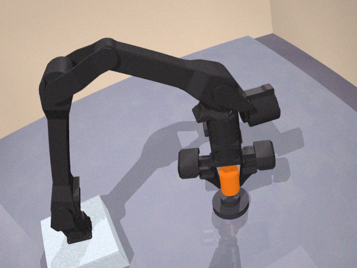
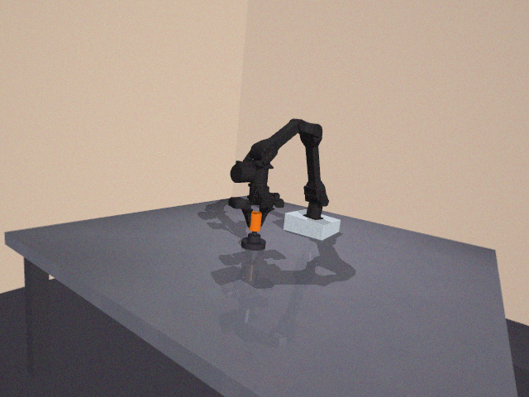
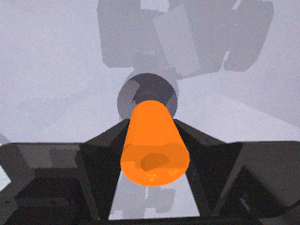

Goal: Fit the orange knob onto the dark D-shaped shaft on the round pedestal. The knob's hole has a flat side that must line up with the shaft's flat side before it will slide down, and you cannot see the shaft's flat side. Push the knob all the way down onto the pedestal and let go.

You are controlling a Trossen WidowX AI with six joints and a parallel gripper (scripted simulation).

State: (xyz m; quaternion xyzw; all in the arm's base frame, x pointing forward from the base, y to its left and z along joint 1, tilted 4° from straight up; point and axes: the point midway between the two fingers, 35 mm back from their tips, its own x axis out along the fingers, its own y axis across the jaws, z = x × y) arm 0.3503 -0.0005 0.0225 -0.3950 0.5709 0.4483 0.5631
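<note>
My gripper tip is 2 cm below the orange knob. From my gripper tip the other things lie so: round dark pedestal 4 cm below.
</note>
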